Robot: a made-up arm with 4 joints.
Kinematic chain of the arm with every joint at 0, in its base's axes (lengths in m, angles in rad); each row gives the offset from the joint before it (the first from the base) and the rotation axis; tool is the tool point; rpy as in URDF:
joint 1: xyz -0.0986 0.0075 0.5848 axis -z
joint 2: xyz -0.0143 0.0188 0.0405 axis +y
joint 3: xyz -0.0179 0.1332 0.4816 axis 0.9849 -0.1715 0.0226
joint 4: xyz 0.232 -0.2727 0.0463 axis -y
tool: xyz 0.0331 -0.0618 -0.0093 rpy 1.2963 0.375 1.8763
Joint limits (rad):
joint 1: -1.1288..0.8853
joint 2: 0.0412..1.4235
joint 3: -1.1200..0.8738
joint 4: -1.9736..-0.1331
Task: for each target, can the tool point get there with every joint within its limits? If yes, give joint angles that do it. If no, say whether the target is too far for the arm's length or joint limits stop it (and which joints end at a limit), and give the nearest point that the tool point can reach.
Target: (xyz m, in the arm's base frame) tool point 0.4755 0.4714 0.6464
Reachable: yes | joints -0.7930 1.2053 -0.8196 -0.6428
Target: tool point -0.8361 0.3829 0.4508
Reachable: no: joint limits stop it (at a limit: joint 1, joint 2, joint 3) | nearest point 0.1007 0.2292 0.4362 | short by 0.949 m
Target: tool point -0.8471 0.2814 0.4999
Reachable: no: joint limits stop it (at a limit: joint 1, joint 2, joint 3) | nearest point 0.1008 0.2287 0.4387 | short by 0.951 m
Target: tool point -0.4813 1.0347 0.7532
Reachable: no: too far | nearest point 0.2351 0.7106 0.7554 | short by 0.786 m
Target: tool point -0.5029 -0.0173 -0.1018
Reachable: no: joint limits stop it (at a limit: joint 1, joint 2, joint 3) | nearest point 0.0184 -0.2880 0.4081 | short by 0.778 m
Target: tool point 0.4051 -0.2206 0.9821
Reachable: yes | joints 0.1370 0.6201 -0.3864 -0.6875
